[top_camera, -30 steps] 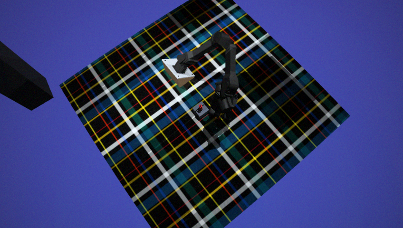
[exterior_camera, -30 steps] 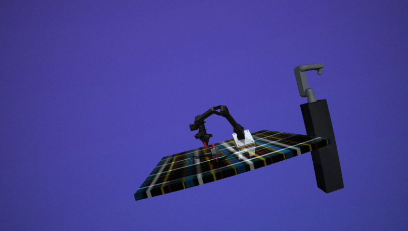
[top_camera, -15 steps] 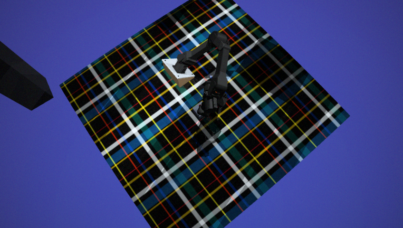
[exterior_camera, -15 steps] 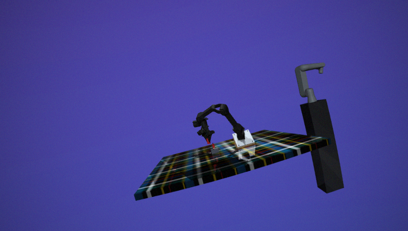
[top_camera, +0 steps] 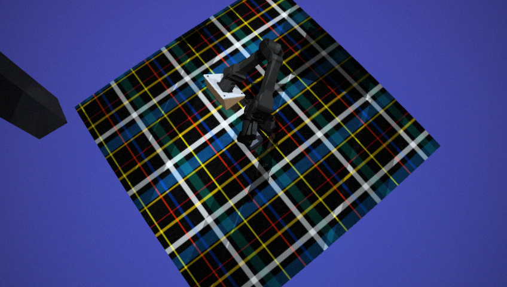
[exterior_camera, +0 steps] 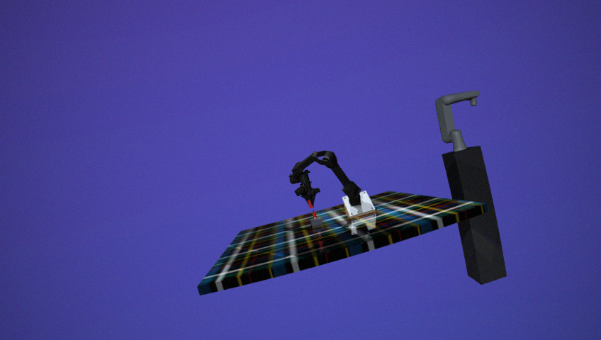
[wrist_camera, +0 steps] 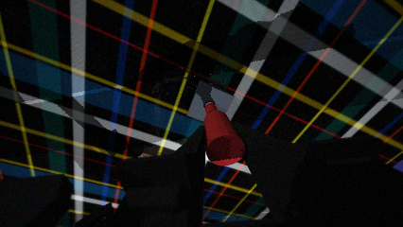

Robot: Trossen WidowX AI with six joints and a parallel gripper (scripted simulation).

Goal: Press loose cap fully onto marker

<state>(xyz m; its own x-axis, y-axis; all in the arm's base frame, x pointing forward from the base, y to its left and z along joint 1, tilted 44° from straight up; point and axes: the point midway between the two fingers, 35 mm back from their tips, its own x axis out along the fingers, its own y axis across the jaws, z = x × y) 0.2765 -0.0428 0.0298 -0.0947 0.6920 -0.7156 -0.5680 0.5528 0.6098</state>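
Now: gripper tip 110 mm above the holder block. Also, from my gripper tip: red cap: 10 mm above.
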